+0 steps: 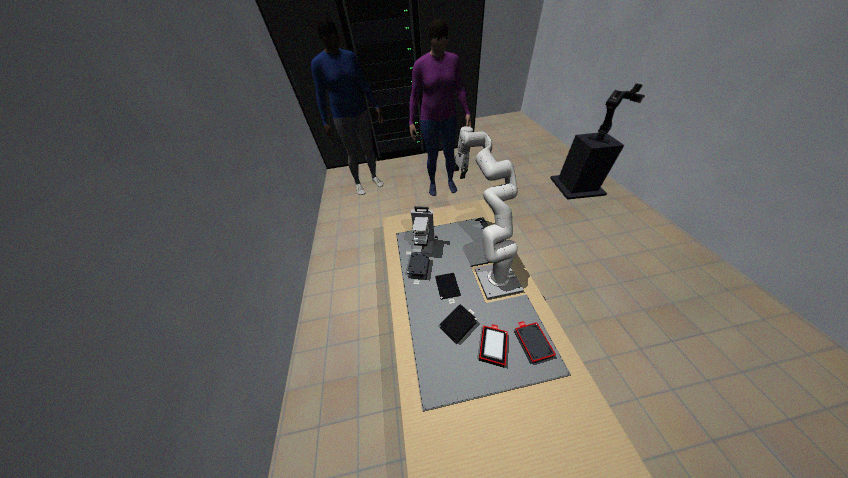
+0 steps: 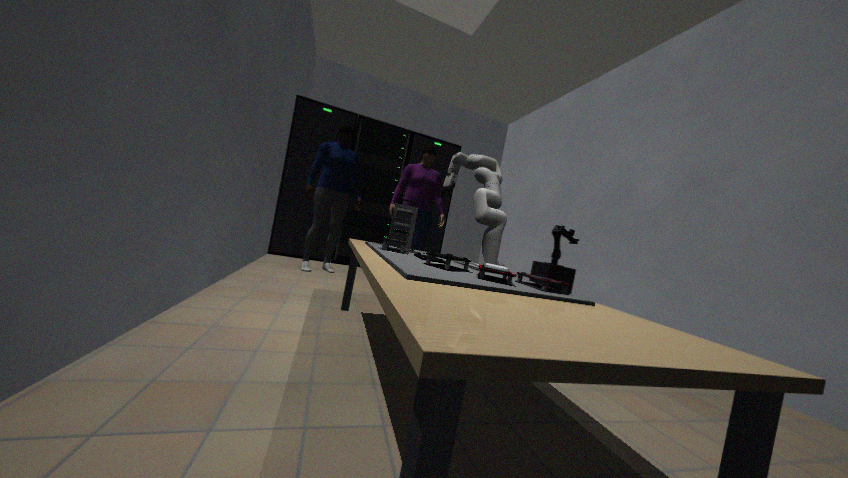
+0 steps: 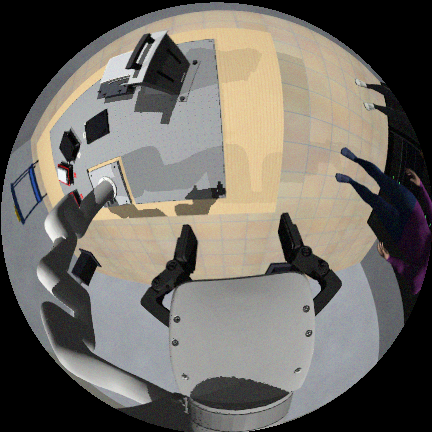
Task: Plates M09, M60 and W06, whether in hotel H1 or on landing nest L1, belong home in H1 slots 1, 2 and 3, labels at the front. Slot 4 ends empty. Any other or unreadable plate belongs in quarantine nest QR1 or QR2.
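Pixels of known places: gripper, fingertip midpoint: [image 1: 459, 174] [image 2: 445, 195] [image 3: 236, 227]; arm's base at its link origin: [image 1: 498, 278] [image 3: 107, 187].
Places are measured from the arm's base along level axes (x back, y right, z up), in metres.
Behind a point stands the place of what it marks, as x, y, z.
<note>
My gripper [image 1: 462, 173] {-0.159, 0.556, 0.406} [image 2: 448, 181] {-0.159, 0.556, 0.406} [image 3: 236, 227] {-0.159, 0.556, 0.406} is open and empty, high above the far end of the table. The grey hotel [image 1: 422, 213] {-0.425, 0.376, 0.263} [image 2: 406, 209] [image 3: 172, 62] {-0.440, 0.408, 0.146} stands at the far left of the mat, apart from the gripper. A white plate [image 1: 421, 224] {-0.439, 0.304, 0.235} [image 3: 116, 68] {-0.438, 0.298, 0.235} shows in its upper part; how the lower slots are filled is not clear. A second white plate [image 1: 494, 344] {-0.141, -0.397, 0.046} [image 3: 63, 174] {-0.141, -0.353, 0.045} lies on a red-rimmed nest [image 1: 507, 354] {-0.078, -0.433, -0.009}. Another red-rimmed nest [image 1: 535, 342] {0.062, -0.403, 0.031} beside it holds no white plate. No label or nest marking is readable.
A dark nest [image 1: 419, 265] {-0.479, 0.121, 0.051} stands before the hotel. Two black nests or pads [image 1: 447, 285] {-0.318, -0.017, 0.003} [image 1: 459, 323] {-0.291, -0.274, 0.041} lie mid-mat. The arm's base [image 1: 500, 282] {-0.004, -0.046, 0.024} stands at the mat's right side. Two people [image 1: 335, 83] [image 1: 438, 89] stand beyond the table. A black pedestal [image 1: 591, 160] bears a small arm.
</note>
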